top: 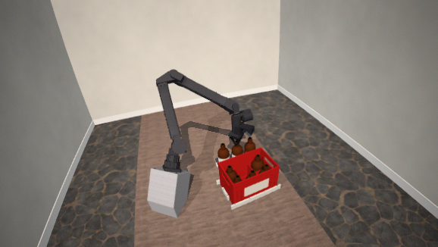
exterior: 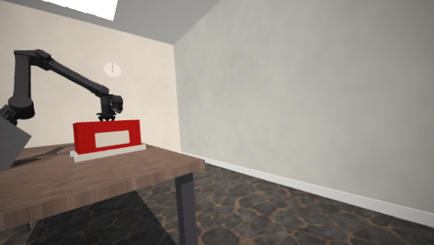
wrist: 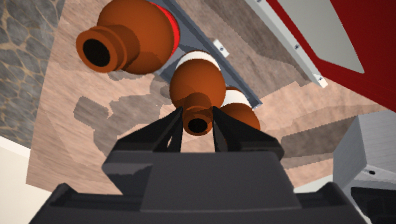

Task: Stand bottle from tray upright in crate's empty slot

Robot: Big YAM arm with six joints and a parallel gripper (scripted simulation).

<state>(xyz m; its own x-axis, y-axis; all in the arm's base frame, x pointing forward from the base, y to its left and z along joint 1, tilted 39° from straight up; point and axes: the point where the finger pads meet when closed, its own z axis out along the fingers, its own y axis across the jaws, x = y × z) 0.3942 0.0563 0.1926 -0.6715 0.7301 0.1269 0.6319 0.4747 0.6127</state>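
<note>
Right now the grey tray is 140 mm below my hand. From my hand the other things lie so: red crate (230 mm to the right, 60 mm below, 10 mm behind).
</note>
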